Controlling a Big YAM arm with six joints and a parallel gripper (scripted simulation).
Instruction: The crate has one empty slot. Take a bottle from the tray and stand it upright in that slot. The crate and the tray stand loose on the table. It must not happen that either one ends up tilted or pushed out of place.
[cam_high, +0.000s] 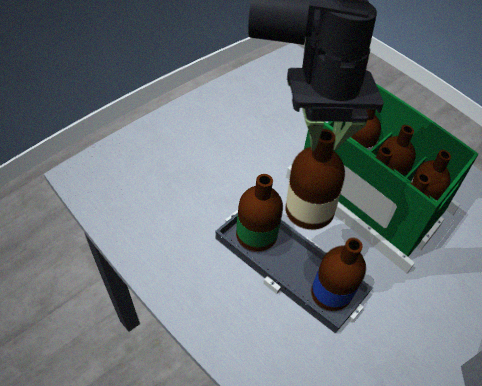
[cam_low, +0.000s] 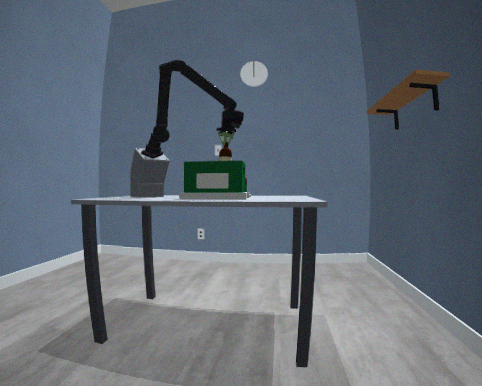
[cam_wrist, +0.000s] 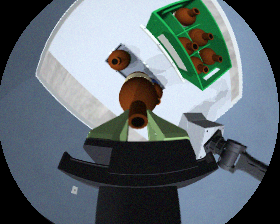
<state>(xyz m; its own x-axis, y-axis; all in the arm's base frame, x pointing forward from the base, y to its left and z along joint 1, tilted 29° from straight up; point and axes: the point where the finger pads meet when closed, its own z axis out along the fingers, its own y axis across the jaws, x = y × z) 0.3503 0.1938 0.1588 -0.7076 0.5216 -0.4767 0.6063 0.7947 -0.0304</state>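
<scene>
Now: hand 60 mm above the brown bottle. From my hand the other things lie so: grey tray (290 mm below); crate (10 mm behind, 250 mm to the right, 220 mm below).
</scene>
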